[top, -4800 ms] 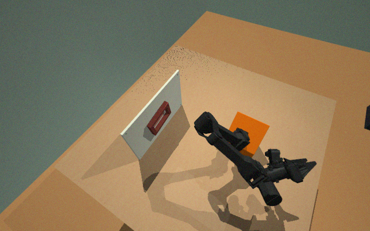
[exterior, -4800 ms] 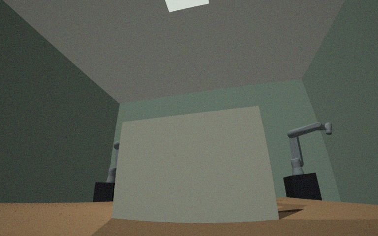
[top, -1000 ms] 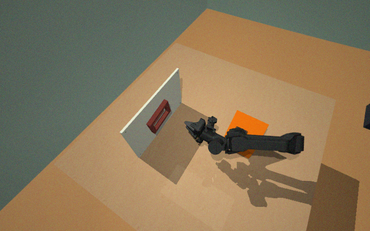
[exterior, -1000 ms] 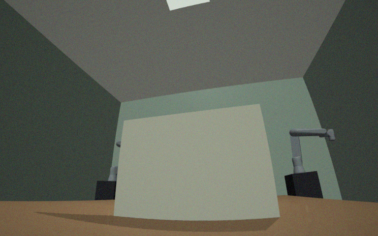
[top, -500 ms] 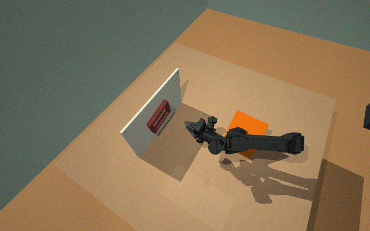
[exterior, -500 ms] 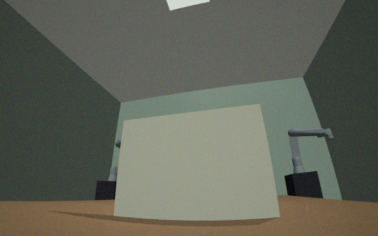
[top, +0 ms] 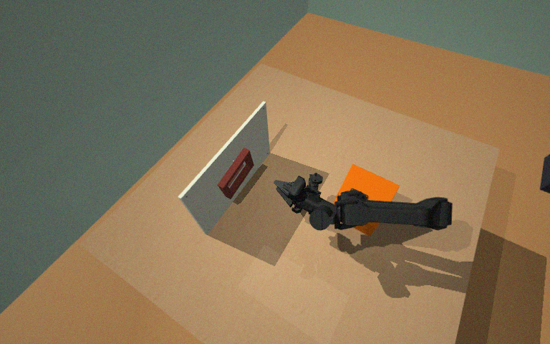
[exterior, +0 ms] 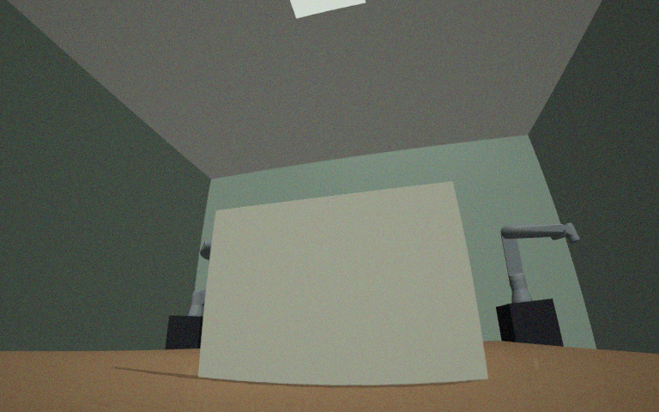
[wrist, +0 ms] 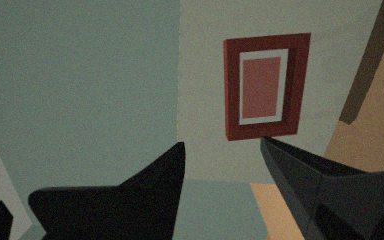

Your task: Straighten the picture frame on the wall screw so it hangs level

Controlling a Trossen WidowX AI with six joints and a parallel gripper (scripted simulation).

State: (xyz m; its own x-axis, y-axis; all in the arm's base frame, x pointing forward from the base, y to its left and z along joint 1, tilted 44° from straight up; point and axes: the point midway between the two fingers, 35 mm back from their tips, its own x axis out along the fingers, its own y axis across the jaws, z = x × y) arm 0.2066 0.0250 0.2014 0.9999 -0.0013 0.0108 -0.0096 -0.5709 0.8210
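My gripper tip is now 19 cm short of the red picture frame, 1 cm to the left of it and 9 cm above it. Round my gripper tip: white wall panel (20 cm ahead, 2 cm to the right, 10 cm below).
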